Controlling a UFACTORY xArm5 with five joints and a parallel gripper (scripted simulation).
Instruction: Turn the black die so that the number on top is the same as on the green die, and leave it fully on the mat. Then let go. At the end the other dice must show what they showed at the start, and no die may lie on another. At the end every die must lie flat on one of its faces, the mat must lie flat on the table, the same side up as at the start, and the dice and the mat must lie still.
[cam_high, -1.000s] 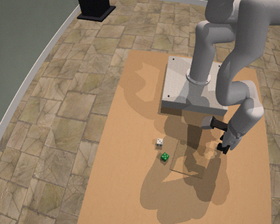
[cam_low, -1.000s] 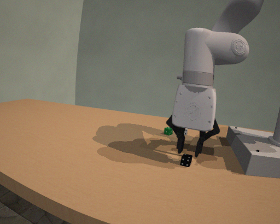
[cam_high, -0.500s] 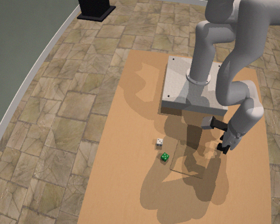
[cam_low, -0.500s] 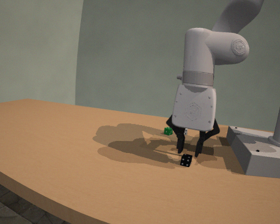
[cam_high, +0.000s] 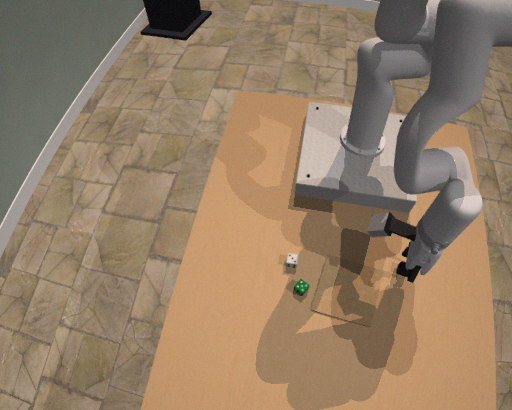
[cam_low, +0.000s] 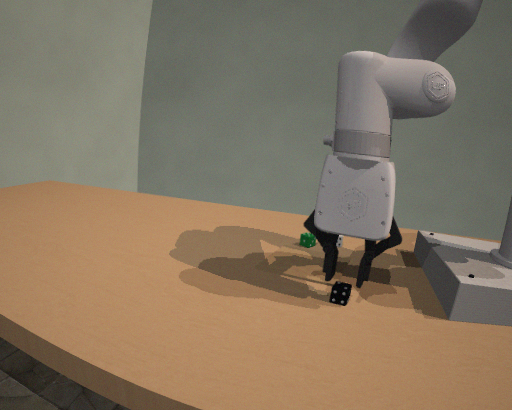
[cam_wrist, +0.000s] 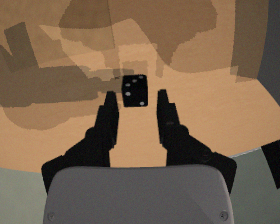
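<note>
Right now my hand is 40 mm above the black die. Also, from my hand: tan mat 90 mm ahead, 110 mm to the right, 50 mm below; then green die 130 mm ahead, 210 mm to the right, 40 mm below; then white die 70 mm ahead, 260 mm to the right, 40 mm below.
</note>
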